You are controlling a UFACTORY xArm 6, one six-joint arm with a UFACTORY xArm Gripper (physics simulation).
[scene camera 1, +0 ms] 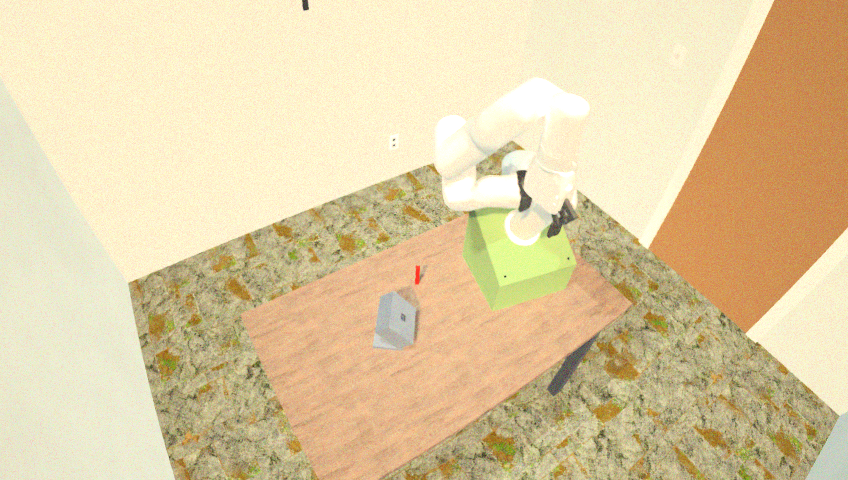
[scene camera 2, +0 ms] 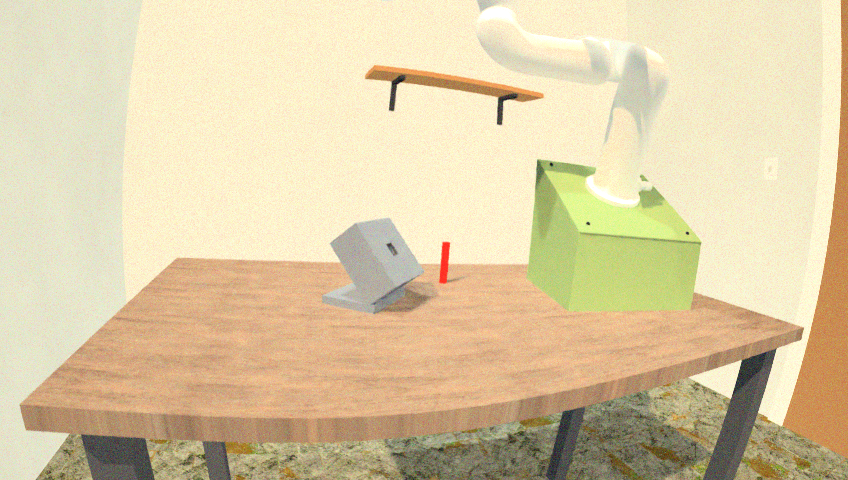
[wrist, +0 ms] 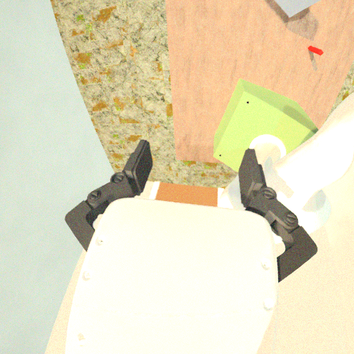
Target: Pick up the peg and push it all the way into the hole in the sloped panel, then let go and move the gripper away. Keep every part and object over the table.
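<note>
The red peg stands upright on the table, a short distance from the grey block with the sloped panel. In scene camera 2 the peg is to the right of the block. A small dark square hole shows in the tilted face, which looks up and to the right in that view. My gripper is open and empty, high up near the robot's base and far from the peg. It does not show in scene camera 2.
A green pedestal carries the arm at one end of the wooden table. A wall shelf hangs behind the table. In the wrist view, part of the white arm is close to the right finger.
</note>
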